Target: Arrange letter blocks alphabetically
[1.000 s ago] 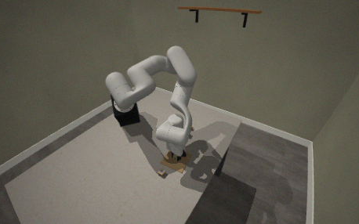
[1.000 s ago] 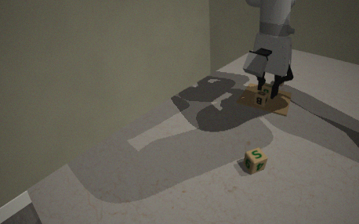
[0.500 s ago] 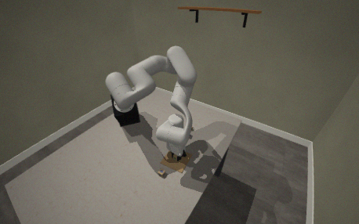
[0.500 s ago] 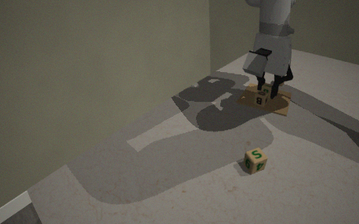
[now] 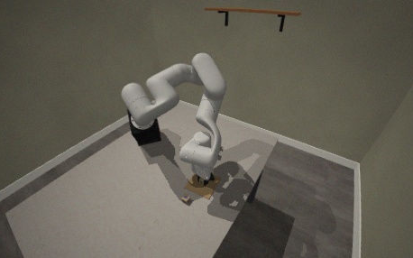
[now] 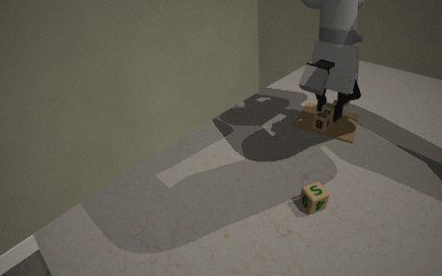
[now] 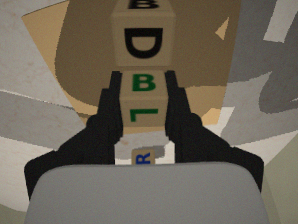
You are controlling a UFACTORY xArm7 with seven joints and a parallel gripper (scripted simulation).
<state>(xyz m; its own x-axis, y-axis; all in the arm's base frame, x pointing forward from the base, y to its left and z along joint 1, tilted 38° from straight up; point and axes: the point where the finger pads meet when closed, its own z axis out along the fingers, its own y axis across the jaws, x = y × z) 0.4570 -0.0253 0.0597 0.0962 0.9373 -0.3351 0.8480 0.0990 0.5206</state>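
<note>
My hand is 3 cm above the tan mat. Round my hand: wooden block (5 cm behind, 26 cm to the left, 1 cm below).
</note>
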